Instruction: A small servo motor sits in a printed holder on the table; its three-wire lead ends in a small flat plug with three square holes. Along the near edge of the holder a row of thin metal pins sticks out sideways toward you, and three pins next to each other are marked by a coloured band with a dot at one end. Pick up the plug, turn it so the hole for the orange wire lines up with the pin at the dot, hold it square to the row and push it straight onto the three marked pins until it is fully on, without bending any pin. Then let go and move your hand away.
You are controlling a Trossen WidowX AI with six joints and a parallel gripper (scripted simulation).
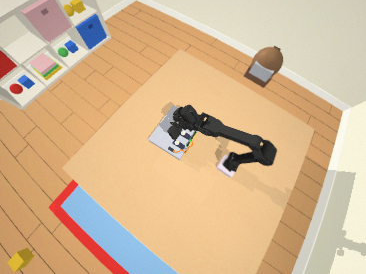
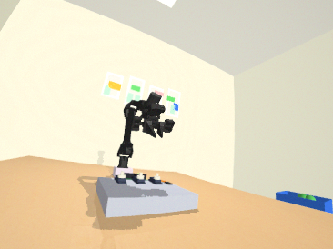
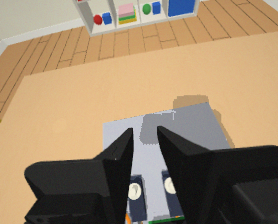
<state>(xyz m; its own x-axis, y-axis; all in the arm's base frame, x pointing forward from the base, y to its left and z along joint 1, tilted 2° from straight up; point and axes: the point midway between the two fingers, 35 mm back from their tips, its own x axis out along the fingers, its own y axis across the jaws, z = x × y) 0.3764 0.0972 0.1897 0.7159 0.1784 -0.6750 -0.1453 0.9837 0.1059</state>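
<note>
Right now the green band is 16 cm below my gripper tip, 12 cm behind it and 4 cm to the right of it. Round my gripper tip: grey printed holder (21 cm below, 4 cm ahead, 2 cm to the right).
</note>
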